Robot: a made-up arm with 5 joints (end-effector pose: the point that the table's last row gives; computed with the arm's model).
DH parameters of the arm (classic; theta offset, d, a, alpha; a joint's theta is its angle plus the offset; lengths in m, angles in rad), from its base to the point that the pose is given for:
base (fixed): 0 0.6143 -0.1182 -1.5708
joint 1: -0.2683 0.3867 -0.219 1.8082
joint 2: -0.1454 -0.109 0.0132 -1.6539
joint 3: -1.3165 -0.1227 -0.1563 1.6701
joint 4: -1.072 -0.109 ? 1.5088
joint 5: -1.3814 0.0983 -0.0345 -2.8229
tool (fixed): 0.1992 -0.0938 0 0
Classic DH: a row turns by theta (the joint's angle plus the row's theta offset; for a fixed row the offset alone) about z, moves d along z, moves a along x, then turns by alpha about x.
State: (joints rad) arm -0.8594 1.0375 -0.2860 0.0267 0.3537
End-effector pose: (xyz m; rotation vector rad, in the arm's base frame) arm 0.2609 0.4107 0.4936 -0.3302 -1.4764 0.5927
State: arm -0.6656 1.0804 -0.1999 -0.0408 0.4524
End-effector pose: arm 0.2328 0.4137 0.3972 -0.2199 -1.2153 0.5851
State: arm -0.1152 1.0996 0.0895 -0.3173 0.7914
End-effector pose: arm 0.0035 0.3803 0.1668 0.0326 -0.3636 0.2923
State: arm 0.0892 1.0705 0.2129 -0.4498 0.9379
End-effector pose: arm -0.1345 0.3575 0.1318 0.0530 -0.0094 0.0869
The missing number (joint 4, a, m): 0.0711
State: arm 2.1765 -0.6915 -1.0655 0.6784 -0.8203
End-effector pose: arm -0.2174 0.0834 1.0015 -0.9532 2.0553 0.5729
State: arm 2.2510 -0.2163 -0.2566 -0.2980 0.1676
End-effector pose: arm -0.4642 0.2630 0.9878 -0.2619 1.9413 -0.5192
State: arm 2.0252 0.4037 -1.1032 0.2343 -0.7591
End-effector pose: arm -0.3763 0.2157 0.5662 0.2708 1.0513 0.8496
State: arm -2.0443 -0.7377 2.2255 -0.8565 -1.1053
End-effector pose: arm 0.0639 0.4723 0.1575 1.3521 0.2315 1.8441
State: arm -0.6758 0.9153 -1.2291 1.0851 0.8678
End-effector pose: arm 0.0101 0.3207 0.6712 0.2729 -2.6484 -0.8190
